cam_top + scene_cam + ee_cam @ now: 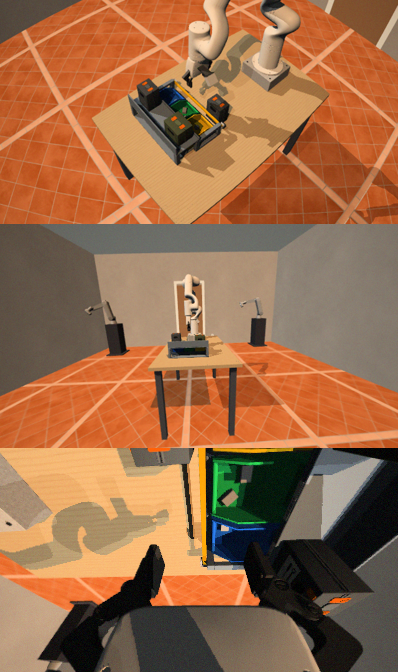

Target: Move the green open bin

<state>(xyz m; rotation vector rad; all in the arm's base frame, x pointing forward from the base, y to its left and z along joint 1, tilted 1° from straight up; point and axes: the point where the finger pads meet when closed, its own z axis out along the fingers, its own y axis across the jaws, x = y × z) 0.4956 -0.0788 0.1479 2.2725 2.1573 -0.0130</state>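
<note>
My gripper is now 17 cm above the thin yellow rod. Also, from my hand: green bin (10 cm ahead, 1 cm to the right, 18 cm below); then yellow bin (11 cm ahead, 11 cm to the left, 18 cm below); then dark box (4 cm behind, 11 cm to the left, 16 cm below).
</note>
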